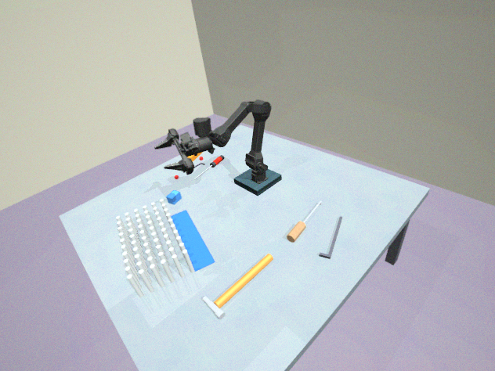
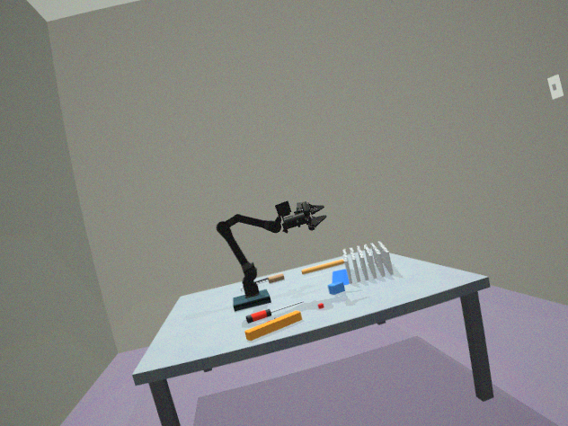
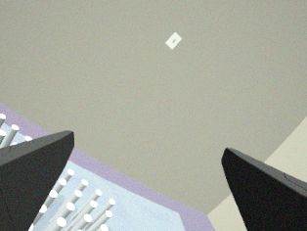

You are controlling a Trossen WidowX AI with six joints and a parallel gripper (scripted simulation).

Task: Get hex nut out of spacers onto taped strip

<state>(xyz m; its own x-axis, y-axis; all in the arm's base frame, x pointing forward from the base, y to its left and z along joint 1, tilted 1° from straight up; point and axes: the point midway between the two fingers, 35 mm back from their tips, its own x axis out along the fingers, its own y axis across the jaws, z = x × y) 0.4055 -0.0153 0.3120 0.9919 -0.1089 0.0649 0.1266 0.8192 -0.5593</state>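
My gripper tip is now 41 cm past the thin-rod tool, 37 cm to the right of it and 34 cm above it. Round my gripper tip: hex key: 32 cm behind, 40 cm to the right, 35 cm below; then blue taped strip: 1 cm ahead, 8 cm to the left, 35 cm below; then blue block: 6 cm behind, 20 cm to the right, 33 cm below.
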